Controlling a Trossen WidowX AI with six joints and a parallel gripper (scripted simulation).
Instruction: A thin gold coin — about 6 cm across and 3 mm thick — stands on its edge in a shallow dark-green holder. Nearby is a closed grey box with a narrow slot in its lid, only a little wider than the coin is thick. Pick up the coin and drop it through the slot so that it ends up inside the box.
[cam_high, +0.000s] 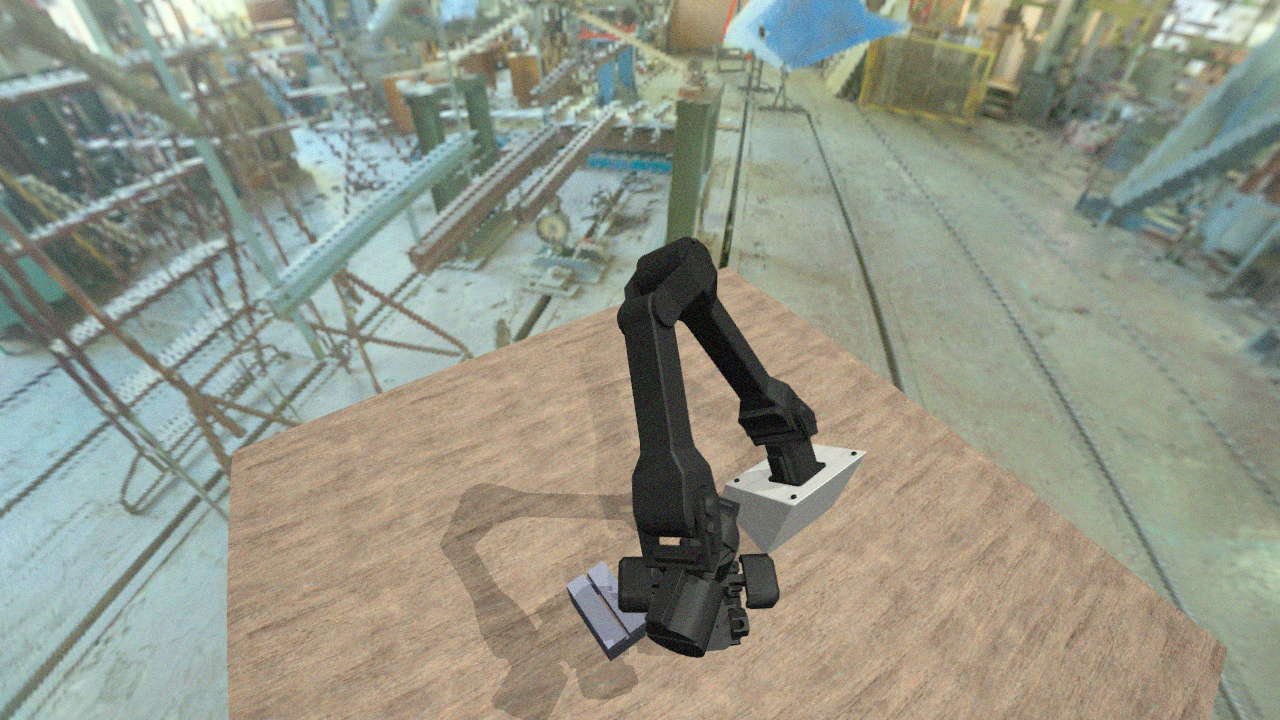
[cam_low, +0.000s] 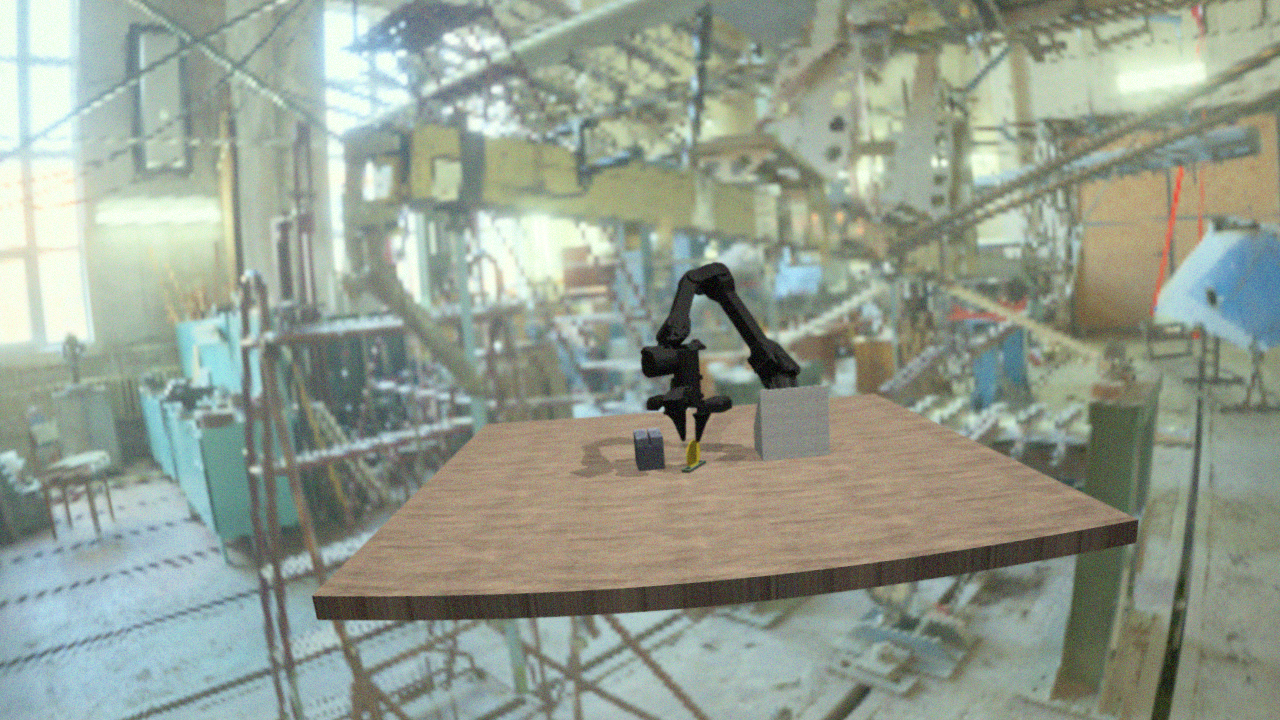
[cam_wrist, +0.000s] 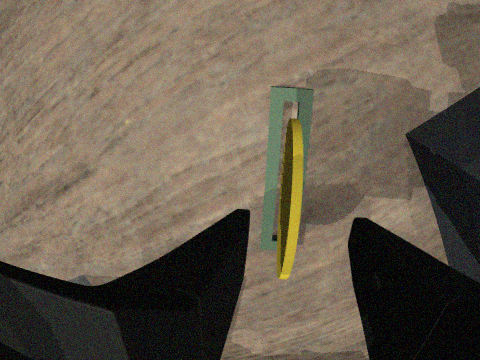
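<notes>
The gold coin lies 30 mm below my gripper tip.
</notes>
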